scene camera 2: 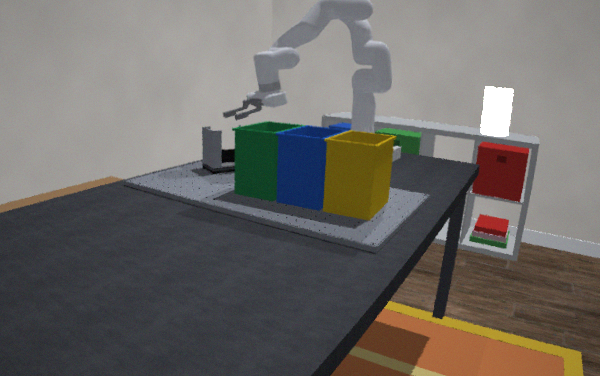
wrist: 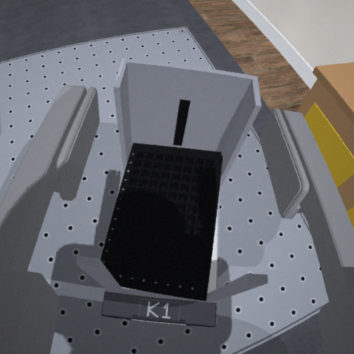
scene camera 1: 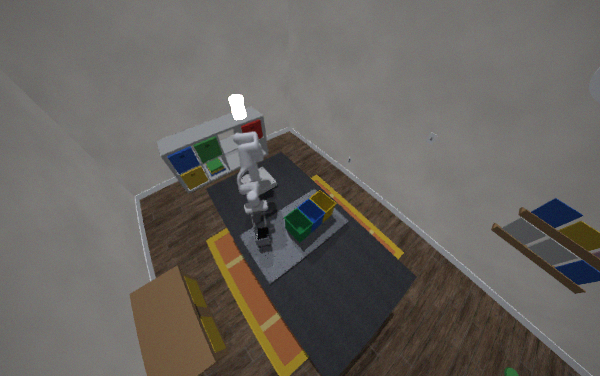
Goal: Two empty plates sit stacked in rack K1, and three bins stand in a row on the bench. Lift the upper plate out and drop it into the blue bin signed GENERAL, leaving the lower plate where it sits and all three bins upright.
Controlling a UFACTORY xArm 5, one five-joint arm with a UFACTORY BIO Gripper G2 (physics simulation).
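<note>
My gripper [scene camera 2: 229,116], [wrist: 183,112]. Green bin [scene camera 2: 256,146]; it is out of frame in the wrist view. Blue bin [scene camera 2: 301,164]; it is out of frame in the wrist view. Yellow bin [scene camera 2: 358,167].
</note>
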